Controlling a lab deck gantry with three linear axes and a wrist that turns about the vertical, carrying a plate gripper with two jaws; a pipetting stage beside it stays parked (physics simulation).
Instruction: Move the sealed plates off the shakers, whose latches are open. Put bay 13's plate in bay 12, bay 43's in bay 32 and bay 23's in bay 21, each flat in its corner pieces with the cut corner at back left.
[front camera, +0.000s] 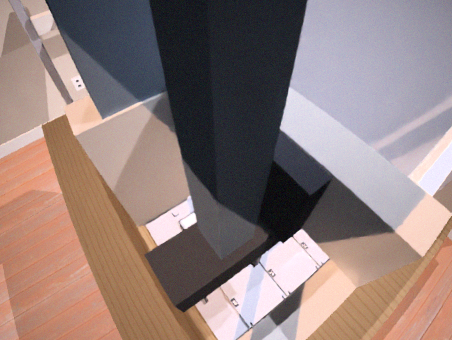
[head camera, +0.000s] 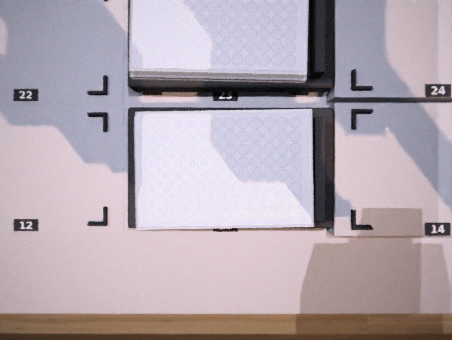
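Frame: origin at the robot's base, x left, y back, z up, level; metres.
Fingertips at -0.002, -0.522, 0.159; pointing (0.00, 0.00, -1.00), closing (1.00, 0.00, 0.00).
A point is followed by its place in that frame, as x, y, z.
Bay 13's sealed plate (head camera: 225, 170) {0.042, -0.392, 0.037} lies on its dark shaker (head camera: 322, 170) {0.042, -0.461, 0.031} in the head view, round wells showing through the seal. Behind it, bay 23's sealed plate (head camera: 220, 40) {0.132, -0.388, 0.037} is on another shaker (head camera: 320, 40) {0.135, -0.460, 0.031}, its rear cut off by the view. Bay 12 (head camera: 55, 175) {0.038, -0.252, 0.000} is left of bay 13, and no plate shows on its visible part; two black corner pieces mark its right side. Bays 21, 32 and 43 do not show in the head view. In the front view my gripper's jaws are hidden by the dark block at the column's foot, so their state cannot be told.
The dark gantry column (front camera: 220, 100) {-0.019, -0.542, 0.546} and its block (front camera: 200, 270) {-0.044, -0.537, 0.354} cover most of the deck in the front view. A small white object (front camera: 188, 221) {0.017, -0.343, 0.037} shows behind them. A wooden edge (head camera: 225, 324) {-0.090, -0.392, -0.010} runs along the deck's front. Bay 14's label (head camera: 437, 229) {-0.003, -0.556, 0.015} is at right.
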